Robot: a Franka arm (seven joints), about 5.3 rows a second.
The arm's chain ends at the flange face. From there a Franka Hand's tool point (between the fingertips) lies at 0.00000 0.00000 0.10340 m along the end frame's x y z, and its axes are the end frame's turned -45 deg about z.
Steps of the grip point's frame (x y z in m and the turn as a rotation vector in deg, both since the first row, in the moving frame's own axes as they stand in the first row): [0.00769, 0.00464, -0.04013, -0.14, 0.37, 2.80]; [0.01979, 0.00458, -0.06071, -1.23, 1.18, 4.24]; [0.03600, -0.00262, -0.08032, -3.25, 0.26, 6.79]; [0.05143, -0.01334, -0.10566, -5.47, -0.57, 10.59]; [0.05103, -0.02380, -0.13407, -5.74, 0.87, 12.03]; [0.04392, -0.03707, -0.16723, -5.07, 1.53, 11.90]
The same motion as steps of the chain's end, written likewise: [0.00806, -0.00188, -0.04013, 0.16, 0.36, 2.80]; [0.01416, -0.01093, -0.06066, -0.04, 1.70, 4.24]; [0.01936, -0.03138, -0.08015, -2.11, 2.48, 6.79]; [0.02144, -0.05403, -0.10519, -4.27, 3.46, 10.59]; [0.01155, -0.05995, -0.13354, -3.44, 4.67, 12.03]; [-0.00304, -0.06262, -0.16679, -2.50, 4.67, 11.90]
